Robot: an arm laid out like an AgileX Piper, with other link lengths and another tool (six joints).
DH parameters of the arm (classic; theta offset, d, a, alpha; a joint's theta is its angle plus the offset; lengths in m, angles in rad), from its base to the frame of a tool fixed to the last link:
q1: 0 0.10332 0 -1.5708
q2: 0.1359 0 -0.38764 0
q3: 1.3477 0 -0.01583 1.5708
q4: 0 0.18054 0 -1.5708
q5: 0 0 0 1.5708
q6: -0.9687 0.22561 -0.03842 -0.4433
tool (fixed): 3.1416 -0.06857 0 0
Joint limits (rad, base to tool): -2.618..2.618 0..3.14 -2.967..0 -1.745..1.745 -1.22..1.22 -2.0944..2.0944
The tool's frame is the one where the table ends.
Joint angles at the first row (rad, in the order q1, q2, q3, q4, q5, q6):
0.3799, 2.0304, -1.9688, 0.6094, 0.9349, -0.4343
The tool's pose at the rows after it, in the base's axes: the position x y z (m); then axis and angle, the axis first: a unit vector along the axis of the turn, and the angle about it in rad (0 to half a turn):
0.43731 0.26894 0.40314 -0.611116 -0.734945 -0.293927 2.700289
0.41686 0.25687 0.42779 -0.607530 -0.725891 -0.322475 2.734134
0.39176 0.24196 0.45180 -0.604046 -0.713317 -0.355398 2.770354
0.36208 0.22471 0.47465 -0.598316 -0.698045 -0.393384 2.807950
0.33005 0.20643 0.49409 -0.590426 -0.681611 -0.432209 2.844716
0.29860 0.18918 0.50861 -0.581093 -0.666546 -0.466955 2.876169
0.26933 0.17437 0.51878 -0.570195 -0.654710 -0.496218 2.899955
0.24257 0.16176 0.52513 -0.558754 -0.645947 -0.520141 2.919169
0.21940 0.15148 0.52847 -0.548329 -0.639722 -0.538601 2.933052
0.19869 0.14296 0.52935 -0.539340 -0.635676 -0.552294 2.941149
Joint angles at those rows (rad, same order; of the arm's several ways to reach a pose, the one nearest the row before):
0.3794, 1.9556, -1.9128, 0.6169, 0.8872, -0.4468
0.3792, 1.8707, -1.8322, 0.6287, 0.8241, -0.4615
0.3792, 1.7730, -1.7298, 0.6515, 0.7434, -0.4849
0.3792, 1.6659, -1.6128, 0.6959, 0.6493, -0.5269
0.3792, 1.5582, -1.4946, 0.7634, 0.5550, -0.5902
0.3792, 1.4592, -1.3879, 0.8512, 0.4757, -0.6730
0.3792, 1.3726, -1.2976, 0.9570, 0.4180, -0.7742
0.3792, 1.2965, -1.2196, 1.0736, 0.3780, -0.8888
0.3792, 1.2323, -1.1550, 1.1835, 0.3541, -0.9974
0.3792, 1.1757, -1.0994, 1.2755, 0.3428, -1.0878

